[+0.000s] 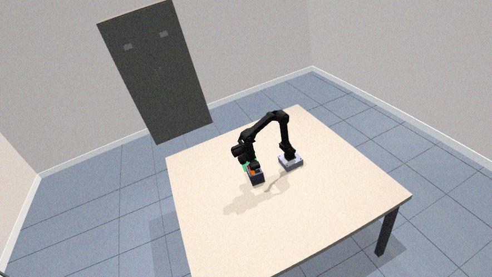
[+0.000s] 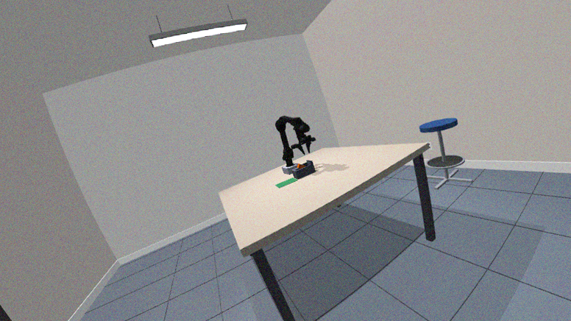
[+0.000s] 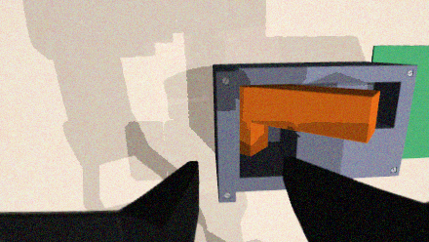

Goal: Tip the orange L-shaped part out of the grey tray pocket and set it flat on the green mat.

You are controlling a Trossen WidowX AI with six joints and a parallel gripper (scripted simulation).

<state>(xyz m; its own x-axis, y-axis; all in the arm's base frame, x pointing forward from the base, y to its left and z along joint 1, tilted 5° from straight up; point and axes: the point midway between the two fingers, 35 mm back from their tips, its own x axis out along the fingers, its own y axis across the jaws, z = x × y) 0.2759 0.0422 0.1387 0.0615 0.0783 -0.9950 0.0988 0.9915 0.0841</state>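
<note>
My gripper tip is now 10 mm past the orange L-shaped part, 40 mm to the left of it and 100 mm above it. Also, from my gripper tip: green mat: 30 mm behind, 220 mm to the right, 160 mm below.
</note>
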